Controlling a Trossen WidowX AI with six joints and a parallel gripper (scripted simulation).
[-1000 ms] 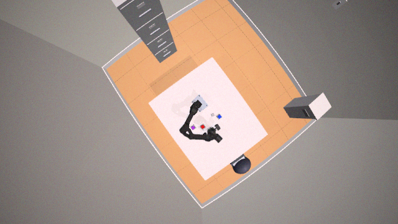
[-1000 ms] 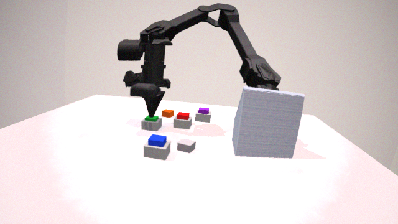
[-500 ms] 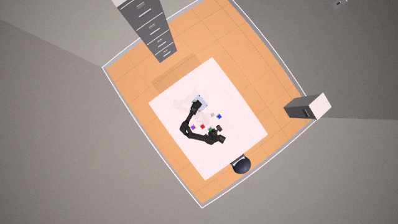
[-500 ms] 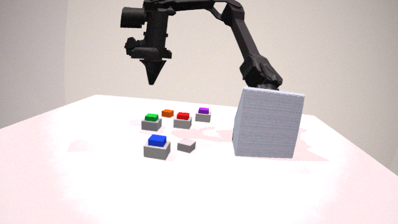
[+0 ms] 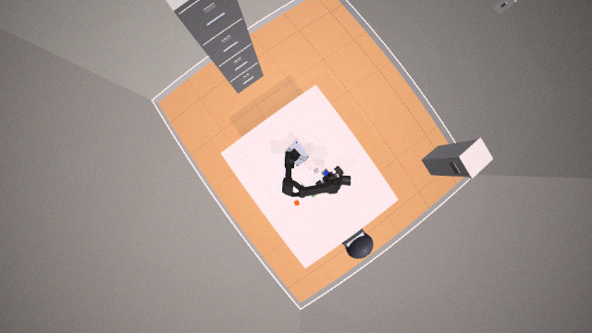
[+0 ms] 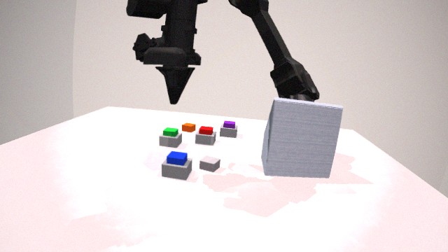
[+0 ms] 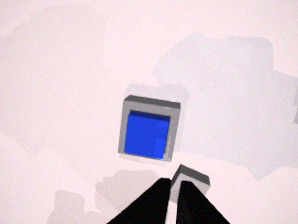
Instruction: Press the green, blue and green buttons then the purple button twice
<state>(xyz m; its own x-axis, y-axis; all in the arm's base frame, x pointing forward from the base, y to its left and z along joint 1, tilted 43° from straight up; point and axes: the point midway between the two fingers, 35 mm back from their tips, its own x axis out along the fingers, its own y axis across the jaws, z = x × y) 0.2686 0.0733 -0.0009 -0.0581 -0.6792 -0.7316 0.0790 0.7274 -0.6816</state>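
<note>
The blue button is 100 mm below my gripper tip, 20 mm to the left of it and 10 mm behind it. Also, from my gripper tip: grey block 120 mm below, 70 mm behind, 10 mm to the right; red button 180 mm to the right, 100 mm below, 50 mm behind; green button 140 mm to the right, 100 mm below, 30 mm ahead.
</note>
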